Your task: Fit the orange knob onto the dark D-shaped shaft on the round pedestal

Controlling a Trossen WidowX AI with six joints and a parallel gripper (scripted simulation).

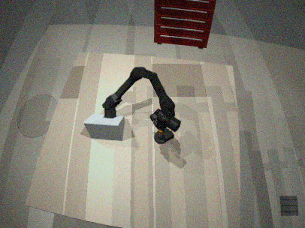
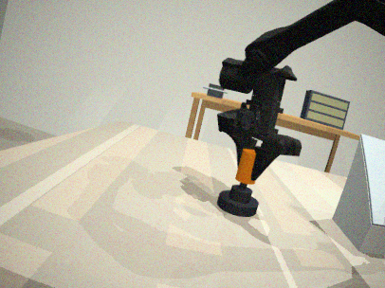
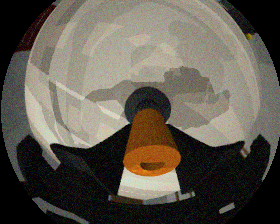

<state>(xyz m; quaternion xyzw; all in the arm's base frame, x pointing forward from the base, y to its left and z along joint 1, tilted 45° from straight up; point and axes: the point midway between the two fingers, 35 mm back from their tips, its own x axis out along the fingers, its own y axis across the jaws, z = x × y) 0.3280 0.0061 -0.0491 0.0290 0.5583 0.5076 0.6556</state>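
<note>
Now: the orange knob 20 mm above my gripper tip. The rest, counted from my gripper tip: dark round pedestal (40 mm below).
</note>
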